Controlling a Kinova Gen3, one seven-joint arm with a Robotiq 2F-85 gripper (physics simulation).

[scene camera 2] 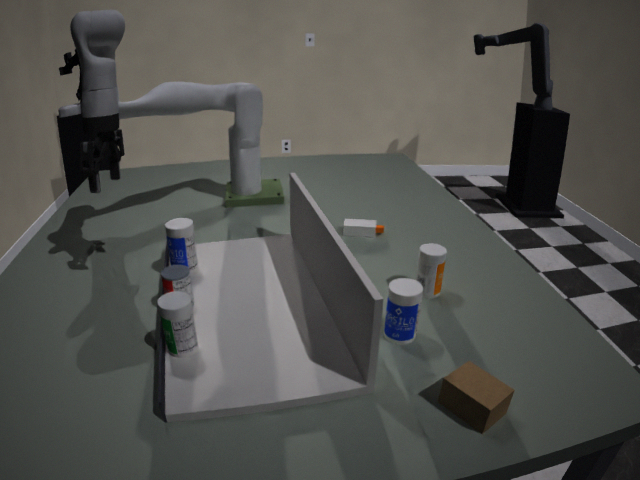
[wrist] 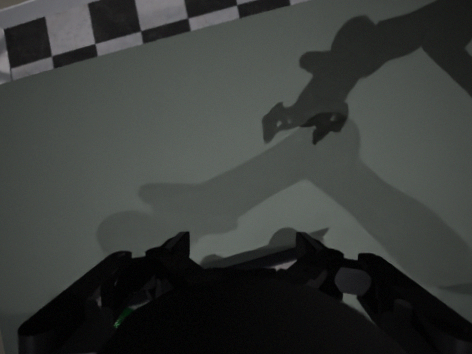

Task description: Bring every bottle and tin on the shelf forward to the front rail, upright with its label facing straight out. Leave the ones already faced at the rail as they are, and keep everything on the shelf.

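Frame: origin at the arm's base, x right, y ahead, z up, level; metres.
Seen in the pictures: gripper, fingertip midpoint: (scene camera 2: 106,185) (wrist: 242,243); arm's base, origin of the base link: (scene camera 2: 246,190).
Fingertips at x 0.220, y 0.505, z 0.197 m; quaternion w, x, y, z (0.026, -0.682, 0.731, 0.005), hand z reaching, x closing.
Note:
Pixels of each thing's middle, then the offset from my fingertips to it. "pt": a spot on its surface instead. Level surfaces: height alone.
- white-capped bottle with a blue label, surface spot: (scene camera 2: 177,251) pt dy +0.007, dx -0.144, dz -0.144 m
- grey-lidded tin with a red label, body centre: (scene camera 2: 177,287) dy +0.108, dx -0.167, dz -0.169 m
- white-capped bottle with a green label, surface spot: (scene camera 2: 169,333) pt dy +0.268, dx -0.195, dz -0.155 m
- green patch, surface spot: (wrist: 122,317) pt dy +0.231, dx -0.181, dz -0.172 m
- blue-labelled bottle, surface spot: (scene camera 2: 401,315) pt dy +0.207, dx -0.564, dz -0.160 m
- orange-labelled bottle, surface spot: (scene camera 2: 431,271) pt dy +0.064, dx -0.647, dz -0.159 m
- table, its level: dz -0.220 m
- white tube with an orange tip, body centre: (scene camera 2: 363,228) dy -0.244, dx -0.548, dz -0.206 m
- brown block, body centre: (scene camera 2: 475,396) dy +0.374, dx -0.655, dz -0.195 m
A white shelf (scene camera 2: 242,330) has a tall back panel and a low dark front rail (scene camera 2: 161,382) (wrist: 255,259) on its left edge in the scene view. Three containers stand upright in a row along the rail: a white-capped bottle with a blue label (scene camera 2: 177,251) at the far end, a grey-lidded tin with a red label (scene camera 2: 169,287), and a white-capped bottle with a green label (scene camera 2: 169,333) nearest. The red and green labels face the rail side; the blue one shows more toward the camera. My gripper (scene camera 2: 104,181) (wrist: 242,243) is open and empty, high beyond the shelf's far end. A green patch (wrist: 122,317) shows past the left finger.
Behind the back panel (scene camera 2: 330,268), a blue-labelled bottle (scene camera 2: 401,315) and an orange-labelled bottle (scene camera 2: 431,271) stand on the table (scene camera 2: 93,413). A white tube with an orange tip (scene camera 2: 360,227) lies farther back. A brown block (scene camera 2: 475,395) sits at the near right.

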